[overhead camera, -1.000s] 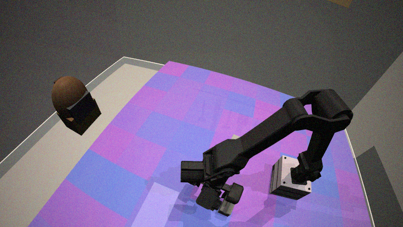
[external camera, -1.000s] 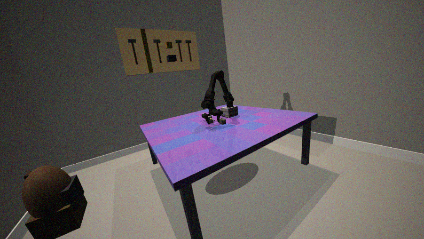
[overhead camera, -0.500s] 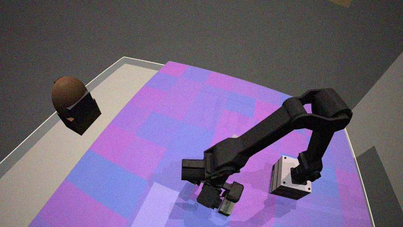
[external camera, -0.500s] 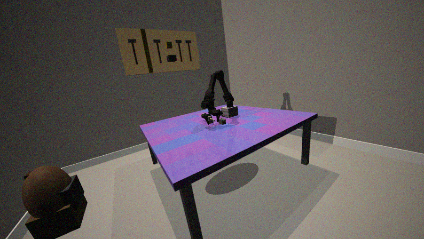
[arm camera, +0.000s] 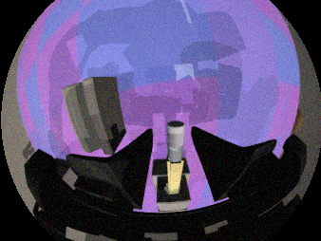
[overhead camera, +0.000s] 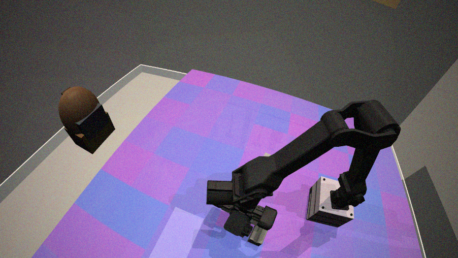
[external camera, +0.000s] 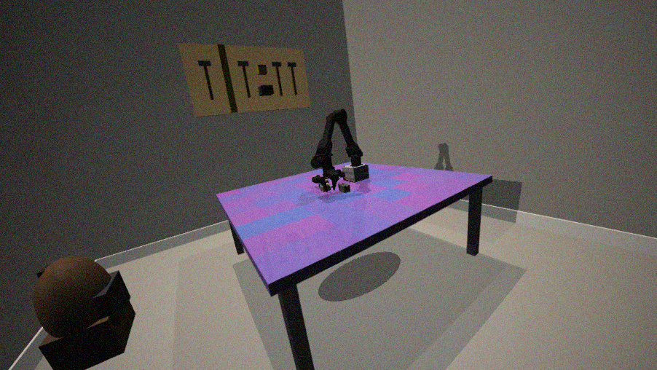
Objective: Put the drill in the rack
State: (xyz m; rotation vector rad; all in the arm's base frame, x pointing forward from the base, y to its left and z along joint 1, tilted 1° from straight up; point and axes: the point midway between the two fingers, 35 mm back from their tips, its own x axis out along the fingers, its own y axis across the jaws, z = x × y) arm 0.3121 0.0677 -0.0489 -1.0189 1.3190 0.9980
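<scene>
The drill is 4 cm to the right of my gripper tip, 4 cm above it and 1 cm behind it. The rest, counted from my gripper tip: long grey block (13 cm to the right, 4 cm behind, 3 cm above); then grooved grey rack (7 cm behind, 5 cm to the left, 1 cm above); then dark key (17 cm to the right, 5 cm behind, 4 cm above).
</scene>
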